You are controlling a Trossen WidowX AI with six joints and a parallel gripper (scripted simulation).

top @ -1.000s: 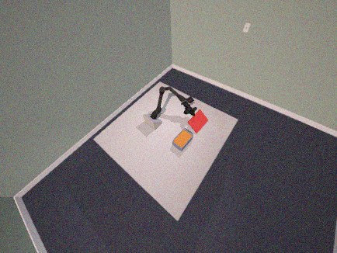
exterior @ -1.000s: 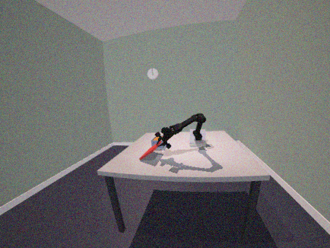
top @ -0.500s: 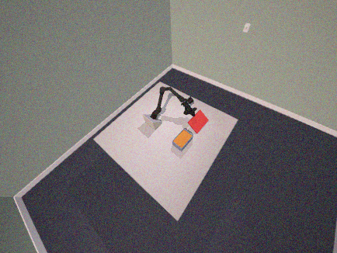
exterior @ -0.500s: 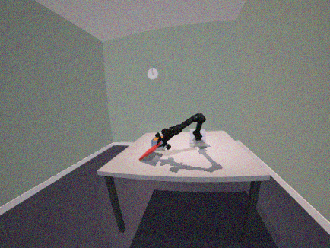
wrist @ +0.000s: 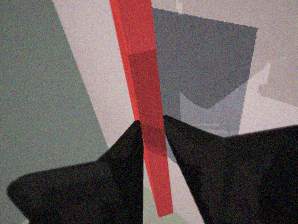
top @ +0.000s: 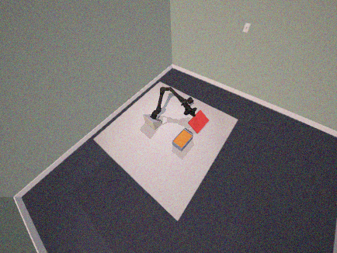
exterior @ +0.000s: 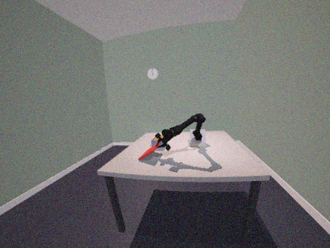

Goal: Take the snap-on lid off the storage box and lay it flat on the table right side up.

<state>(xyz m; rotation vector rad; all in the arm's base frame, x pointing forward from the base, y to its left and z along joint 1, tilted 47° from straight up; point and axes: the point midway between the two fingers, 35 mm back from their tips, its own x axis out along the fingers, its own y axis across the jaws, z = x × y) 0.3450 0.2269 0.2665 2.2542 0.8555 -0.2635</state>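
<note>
My gripper tip is now 7 cm short of the red lid and 4 cm above it. From my gripper tip the other things lie so: storage box: 9 cm ahead, 31 cm to the right, 5 cm below.
</note>
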